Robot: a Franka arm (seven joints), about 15 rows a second.
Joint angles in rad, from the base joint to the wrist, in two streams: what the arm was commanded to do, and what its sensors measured. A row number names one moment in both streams.
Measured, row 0:
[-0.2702 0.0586 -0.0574 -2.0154 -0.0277 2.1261 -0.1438]
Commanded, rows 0 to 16:
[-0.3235 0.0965 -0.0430 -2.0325 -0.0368 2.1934 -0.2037]
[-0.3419 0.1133 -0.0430 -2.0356 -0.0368 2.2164 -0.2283]
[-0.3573 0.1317 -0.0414 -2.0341 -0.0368 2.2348 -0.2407]
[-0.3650 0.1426 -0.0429 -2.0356 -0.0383 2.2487 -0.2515]
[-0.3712 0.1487 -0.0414 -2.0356 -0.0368 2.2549 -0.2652]
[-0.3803 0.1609 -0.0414 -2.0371 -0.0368 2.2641 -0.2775]
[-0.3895 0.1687 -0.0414 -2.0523 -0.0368 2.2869 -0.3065]
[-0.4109 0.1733 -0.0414 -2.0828 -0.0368 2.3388 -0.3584]
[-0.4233 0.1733 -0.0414 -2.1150 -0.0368 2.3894 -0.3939]
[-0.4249 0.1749 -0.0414 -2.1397 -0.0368 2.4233 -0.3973]
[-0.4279 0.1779 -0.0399 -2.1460 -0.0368 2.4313 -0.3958]
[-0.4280 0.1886 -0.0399 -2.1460 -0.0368 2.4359 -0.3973]
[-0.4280 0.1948 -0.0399 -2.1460 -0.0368 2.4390 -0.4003]
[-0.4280 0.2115 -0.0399 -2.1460 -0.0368 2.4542 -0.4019]
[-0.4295 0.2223 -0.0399 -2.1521 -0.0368 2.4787 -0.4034]
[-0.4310 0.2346 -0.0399 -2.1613 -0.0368 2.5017 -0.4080]
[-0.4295 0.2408 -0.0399 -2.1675 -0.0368 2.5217 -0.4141]
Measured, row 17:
[-0.4134 0.2216 -0.0541 -2.1437 -0.0277 2.4596 -0.3952]
